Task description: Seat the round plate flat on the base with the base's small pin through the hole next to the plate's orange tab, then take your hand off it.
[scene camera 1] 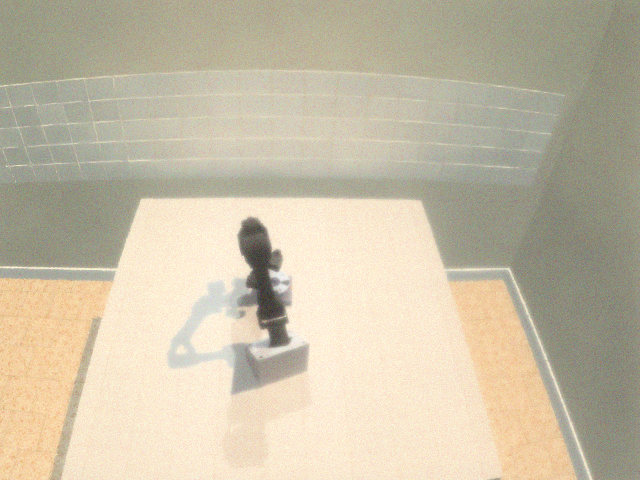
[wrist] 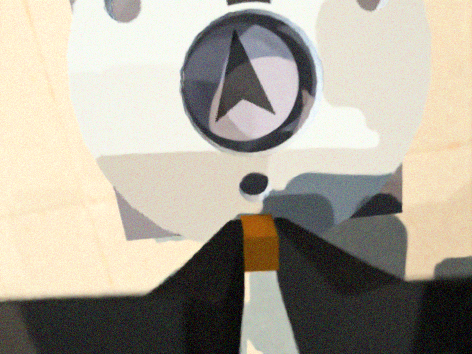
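The round white plate is held by its orange tab, apparently raised above the grey-mauve base. My gripper is shut on the tab. In the wrist view, the base's round boss with a dark arrow shows down through the plate's big centre hole, with a dark ring of wall around it. The small hole next to the tab looks dark; the small pin does not show in it. Base corners stick out past the plate's lower edge. The arm hides the fingertips in the scene view.
The arm rises from a grey block on the pale table and partly covers the base and plate in the scene view. Shadows of the arm fall to the left. A tiled wall stands behind the table.
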